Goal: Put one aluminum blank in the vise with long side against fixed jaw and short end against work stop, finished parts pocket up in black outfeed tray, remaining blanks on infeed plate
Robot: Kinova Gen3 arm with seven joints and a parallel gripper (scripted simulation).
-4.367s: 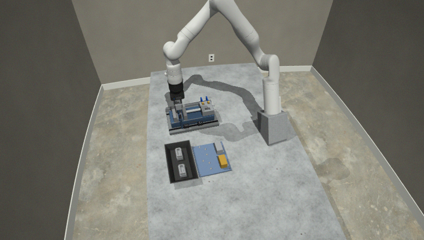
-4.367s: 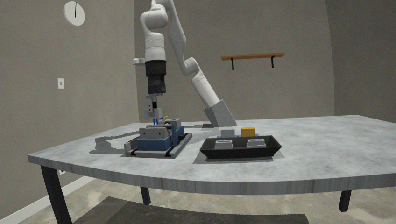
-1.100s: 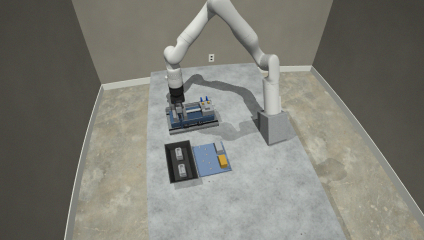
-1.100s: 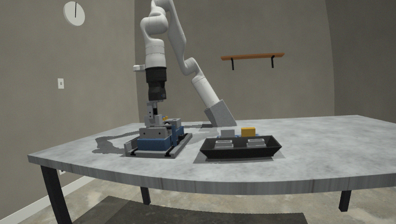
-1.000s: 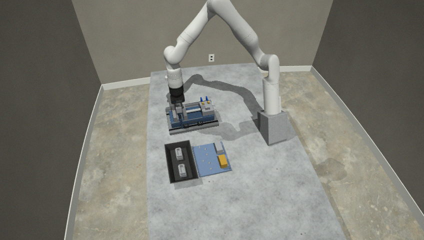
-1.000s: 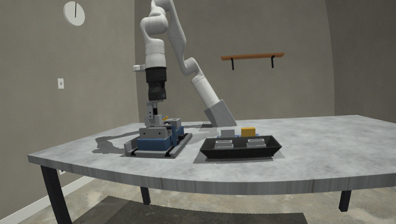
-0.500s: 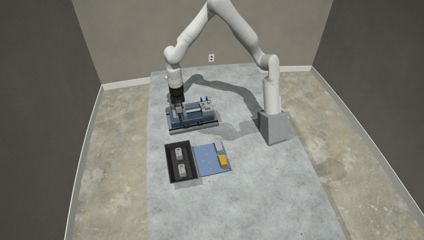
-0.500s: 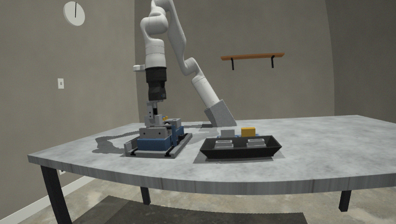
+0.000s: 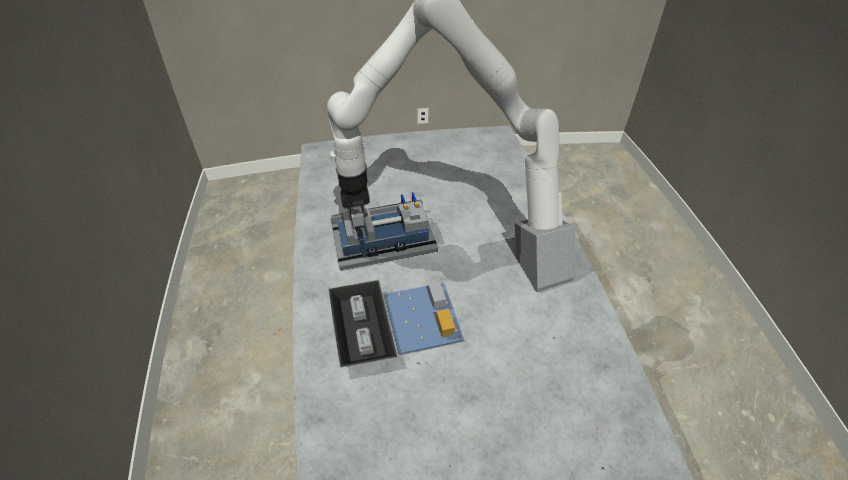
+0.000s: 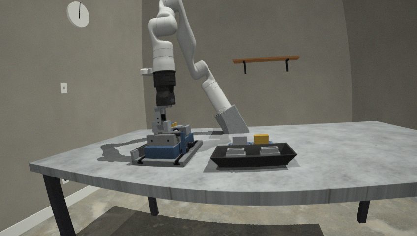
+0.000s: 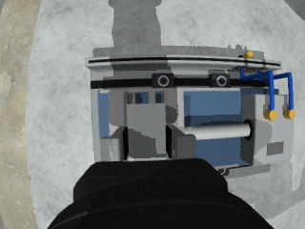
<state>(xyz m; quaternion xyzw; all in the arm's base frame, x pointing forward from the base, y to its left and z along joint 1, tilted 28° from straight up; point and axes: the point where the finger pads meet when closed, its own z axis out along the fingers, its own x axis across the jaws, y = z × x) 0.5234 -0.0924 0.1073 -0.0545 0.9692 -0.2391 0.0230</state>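
Now: hand 7 cm past the vise and 11 cm above it. The rest, counted from my hand: yellow brass blank: 20 cm behind, 34 cm to the left, 12 cm below.
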